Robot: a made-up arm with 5 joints. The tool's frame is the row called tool. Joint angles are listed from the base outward. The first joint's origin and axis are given. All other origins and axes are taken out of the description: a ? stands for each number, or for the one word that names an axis. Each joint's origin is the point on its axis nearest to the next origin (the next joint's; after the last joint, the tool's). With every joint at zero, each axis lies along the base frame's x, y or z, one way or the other. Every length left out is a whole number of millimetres.
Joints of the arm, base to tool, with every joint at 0 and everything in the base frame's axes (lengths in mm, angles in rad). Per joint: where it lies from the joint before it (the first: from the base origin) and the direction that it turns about. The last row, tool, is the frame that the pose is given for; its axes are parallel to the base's.
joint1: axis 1 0 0 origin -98 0 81
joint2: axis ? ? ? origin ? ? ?
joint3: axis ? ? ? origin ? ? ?
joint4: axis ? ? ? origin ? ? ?
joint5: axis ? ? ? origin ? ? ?
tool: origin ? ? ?
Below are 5 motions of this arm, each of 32 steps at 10 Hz.
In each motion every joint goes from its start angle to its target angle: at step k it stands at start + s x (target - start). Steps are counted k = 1, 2, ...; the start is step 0. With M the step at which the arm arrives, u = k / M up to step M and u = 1 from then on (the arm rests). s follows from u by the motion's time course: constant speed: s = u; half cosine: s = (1 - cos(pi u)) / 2; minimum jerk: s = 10 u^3 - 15 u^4 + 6 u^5.
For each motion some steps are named. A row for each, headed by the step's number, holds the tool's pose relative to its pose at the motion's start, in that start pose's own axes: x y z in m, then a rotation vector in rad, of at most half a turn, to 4 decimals.
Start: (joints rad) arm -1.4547 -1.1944 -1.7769 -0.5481 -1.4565
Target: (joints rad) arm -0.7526 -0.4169 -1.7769 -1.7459 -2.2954
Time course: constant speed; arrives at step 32
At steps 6, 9, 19, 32:
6: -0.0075 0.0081 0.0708 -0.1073 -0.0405 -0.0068
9: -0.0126 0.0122 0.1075 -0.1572 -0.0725 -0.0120
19: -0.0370 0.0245 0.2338 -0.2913 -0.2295 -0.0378
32: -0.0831 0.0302 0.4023 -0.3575 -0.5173 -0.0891

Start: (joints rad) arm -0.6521 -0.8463 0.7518 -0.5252 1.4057
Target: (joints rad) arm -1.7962 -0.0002 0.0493 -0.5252 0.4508
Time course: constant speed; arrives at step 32
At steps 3, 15, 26, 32:
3: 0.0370 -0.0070 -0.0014 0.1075 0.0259 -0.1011
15: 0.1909 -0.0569 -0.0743 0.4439 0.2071 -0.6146
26: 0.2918 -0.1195 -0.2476 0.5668 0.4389 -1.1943
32: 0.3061 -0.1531 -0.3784 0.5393 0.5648 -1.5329

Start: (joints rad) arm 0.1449 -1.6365 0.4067 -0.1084 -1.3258
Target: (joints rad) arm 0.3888 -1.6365 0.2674 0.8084 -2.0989
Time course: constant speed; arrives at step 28
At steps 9, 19, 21, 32:
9: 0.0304 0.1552 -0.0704 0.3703 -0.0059 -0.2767
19: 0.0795 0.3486 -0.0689 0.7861 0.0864 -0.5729
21: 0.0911 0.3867 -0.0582 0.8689 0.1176 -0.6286
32: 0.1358 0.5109 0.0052 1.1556 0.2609 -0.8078

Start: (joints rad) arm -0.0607 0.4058 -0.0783 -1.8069 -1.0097
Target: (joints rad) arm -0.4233 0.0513 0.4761 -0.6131 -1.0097
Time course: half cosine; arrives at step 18
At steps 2, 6, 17, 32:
2: 0.0021 0.0239 -0.0168 0.0308 -0.0252 -0.0285
6: 0.0576 0.2010 -0.1219 0.2410 -0.2336 -0.2312
17: 0.6147 0.5485 -0.1548 0.6921 -1.2291 -0.7765
32: 0.6211 0.5487 -0.1523 0.6941 -1.2414 -0.7803

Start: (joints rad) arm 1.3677 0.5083 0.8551 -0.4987 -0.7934
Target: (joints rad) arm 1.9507 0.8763 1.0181 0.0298 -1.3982
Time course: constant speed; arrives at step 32
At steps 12, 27, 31, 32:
12: 0.0762 -0.0236 0.0648 0.0808 0.0772 -0.1740
27: 0.1897 -0.0425 0.1169 0.1300 0.1877 -0.3831
31: 0.2216 -0.0451 0.1244 0.1348 0.2178 -0.4356
32: 0.2296 -0.0456 0.1259 0.1355 0.2253 -0.4485

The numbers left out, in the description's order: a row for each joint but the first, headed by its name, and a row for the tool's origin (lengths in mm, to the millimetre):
joint2: axis 0 0 -1, xyz 0 277 -81
joint3: axis -1 0 0, xyz 173 339 0
joint4: axis 0 -1 0, xyz 0 -15 61
joint5: axis 0 0 1, xyz -357 0 -346
tool: xyz -48 6 0

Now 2 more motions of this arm.
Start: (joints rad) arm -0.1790 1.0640 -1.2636 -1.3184 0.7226
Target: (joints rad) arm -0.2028 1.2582 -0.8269 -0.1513 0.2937
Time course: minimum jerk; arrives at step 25
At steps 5, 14, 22, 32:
5: 0.0258 -0.0099 -0.0265 -0.0551 -0.0564 -0.0504
14: 0.2809 -0.2269 -0.1470 -0.5694 -0.6164 -0.4999
22: 0.3950 -0.4422 -0.0702 -0.9120 -1.0192 -0.7363
32: 0.3977 -0.4503 -0.0648 -0.9252 -1.0349 -0.7436

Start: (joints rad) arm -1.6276 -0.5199 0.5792 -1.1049 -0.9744
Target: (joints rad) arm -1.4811 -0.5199 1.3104 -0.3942 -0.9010
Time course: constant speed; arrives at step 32
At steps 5, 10, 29, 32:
5: 0.0085 0.0368 -0.0381 0.0757 -0.1020 -0.0738
10: 0.0290 0.0722 -0.0710 0.1441 -0.2111 -0.1437
29: 0.1954 0.1602 -0.1323 0.3290 -0.6810 -0.3682
32: 0.2303 0.1642 -0.1314 0.3460 -0.7618 -0.3968

